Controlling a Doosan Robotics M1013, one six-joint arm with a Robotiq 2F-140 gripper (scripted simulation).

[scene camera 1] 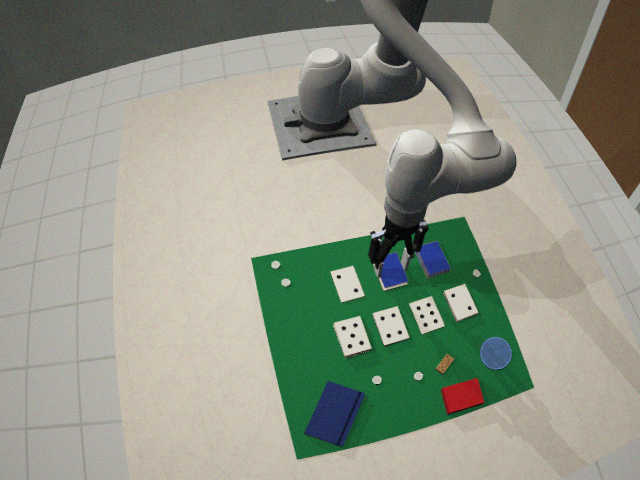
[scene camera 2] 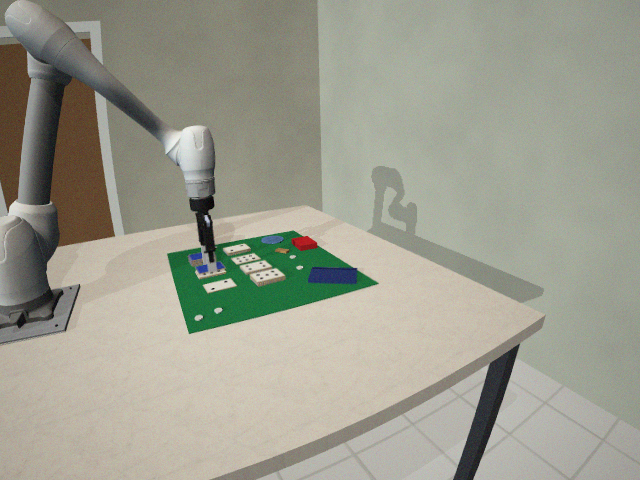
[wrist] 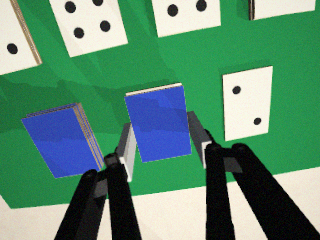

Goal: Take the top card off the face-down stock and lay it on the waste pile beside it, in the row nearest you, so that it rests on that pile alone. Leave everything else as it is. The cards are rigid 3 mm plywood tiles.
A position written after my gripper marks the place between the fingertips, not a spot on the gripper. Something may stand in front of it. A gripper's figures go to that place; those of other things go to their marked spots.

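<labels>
My gripper [scene camera 1: 390,269] is 1.21 m from the lens, while a red block [scene camera 1: 464,395] sits 1.11 m from the lens.
</labels>
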